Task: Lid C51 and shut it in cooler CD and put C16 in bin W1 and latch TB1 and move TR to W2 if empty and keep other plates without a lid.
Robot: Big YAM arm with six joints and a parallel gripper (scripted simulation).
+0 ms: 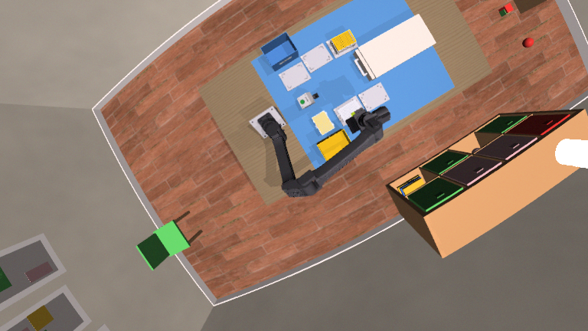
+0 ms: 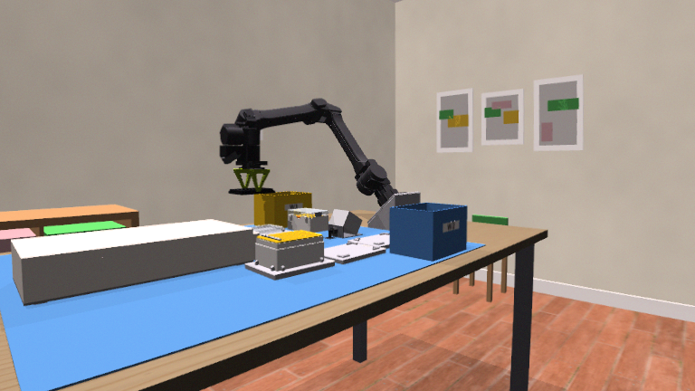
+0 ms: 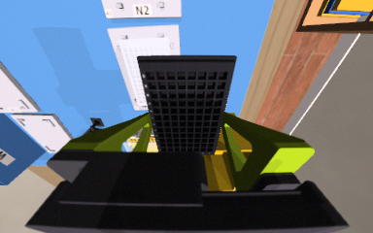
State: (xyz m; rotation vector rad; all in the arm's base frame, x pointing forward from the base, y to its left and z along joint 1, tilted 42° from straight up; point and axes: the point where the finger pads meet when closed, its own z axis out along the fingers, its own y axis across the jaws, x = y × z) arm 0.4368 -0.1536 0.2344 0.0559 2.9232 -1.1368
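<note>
Right now the yellow bin W1 is 18 cm behind my hand, 11 cm below it and 6 cm to the right of it. From my hand the other things lie so: black plate: 1 cm below; then nest: 19 cm ahead, 14 cm below, 6 cm to the left; then tip box TB1: 17 cm behind, 11 cm below, 10 cm to the left.
</note>
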